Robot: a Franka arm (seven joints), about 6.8 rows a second.
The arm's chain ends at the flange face. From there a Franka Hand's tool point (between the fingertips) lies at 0.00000 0.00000 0.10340 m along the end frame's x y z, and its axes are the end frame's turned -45 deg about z.
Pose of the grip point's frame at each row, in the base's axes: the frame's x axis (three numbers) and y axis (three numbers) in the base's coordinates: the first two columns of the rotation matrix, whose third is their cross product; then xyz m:
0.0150 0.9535 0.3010 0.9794 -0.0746 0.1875 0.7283 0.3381 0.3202
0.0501 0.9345 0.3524 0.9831 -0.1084 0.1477 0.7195 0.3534 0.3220
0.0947 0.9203 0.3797 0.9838 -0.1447 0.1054 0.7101 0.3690 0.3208
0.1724 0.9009 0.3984 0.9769 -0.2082 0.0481 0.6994 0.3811 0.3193
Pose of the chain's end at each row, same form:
0.7031 0.6215 0.3454 0.6819 -0.7270 -0.0803 0.7075 0.3079 0.4169
0.7306 0.5841 0.3536 0.6597 -0.7374 -0.1447 0.7013 0.3183 0.4176
0.7626 0.5484 0.3430 0.6287 -0.7531 -0.1940 0.6944 0.3314 0.4158
0.8127 0.4898 0.3157 0.5689 -0.7843 -0.2477 0.6863 0.3417 0.4140

